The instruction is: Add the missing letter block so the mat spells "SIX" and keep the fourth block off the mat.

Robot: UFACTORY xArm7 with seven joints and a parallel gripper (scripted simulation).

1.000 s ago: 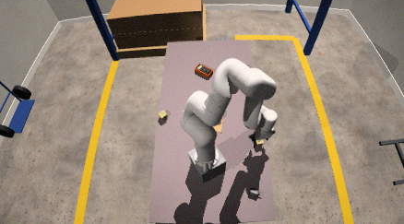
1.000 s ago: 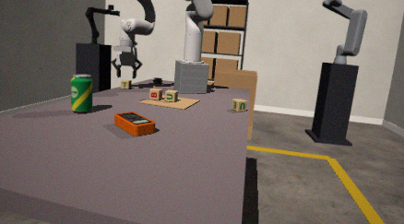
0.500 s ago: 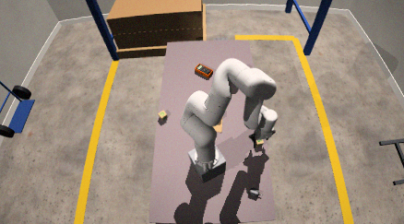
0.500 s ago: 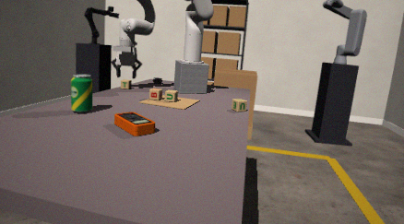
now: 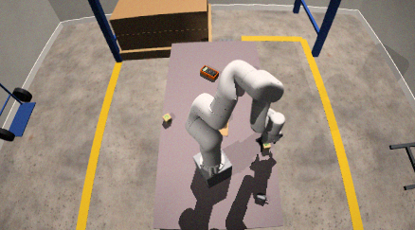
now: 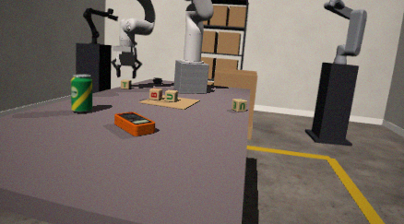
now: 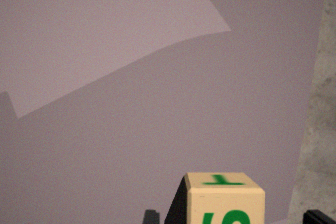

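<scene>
My gripper is now 30 cm to the right of the tan mat, 22 cm short of it and 7 cm above it. The rest, counted from my hand: orange device (61 cm ahead, 29 cm to the left, 5 cm below); small object (31 cm behind, 7 cm to the left, 5 cm below).
</scene>
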